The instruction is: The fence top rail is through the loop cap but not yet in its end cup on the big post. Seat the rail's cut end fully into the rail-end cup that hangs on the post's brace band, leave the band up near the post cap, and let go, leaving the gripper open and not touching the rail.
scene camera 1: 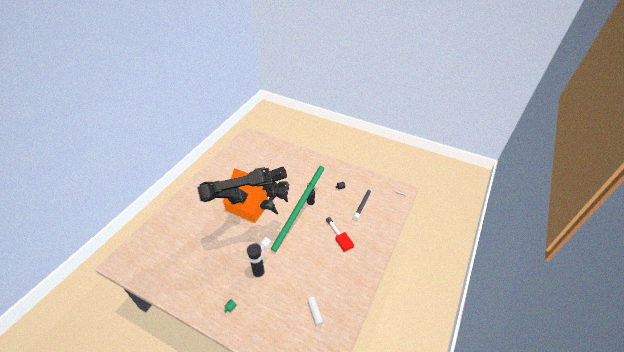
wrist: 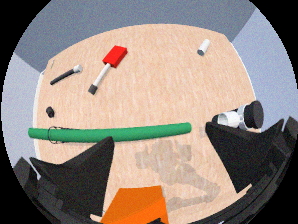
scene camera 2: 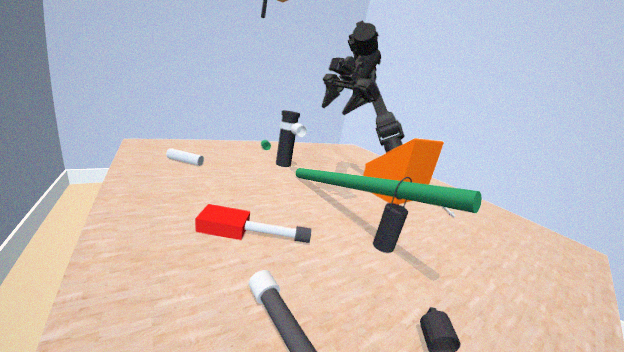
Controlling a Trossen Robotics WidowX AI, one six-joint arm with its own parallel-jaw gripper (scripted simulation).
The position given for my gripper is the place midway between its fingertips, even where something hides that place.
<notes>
My gripper (scene camera 2: 332,110) is open, holding nothing. I also see a green top rail (scene camera 2: 459,199), a red-headed tool (scene camera 2: 215,220), a small dark post (scene camera 2: 394,215) and a big dark post (scene camera 2: 286,141).
The green top rail also shows in the wrist view (wrist: 148,132). My gripper also shows in the wrist view (wrist: 160,135).
</notes>
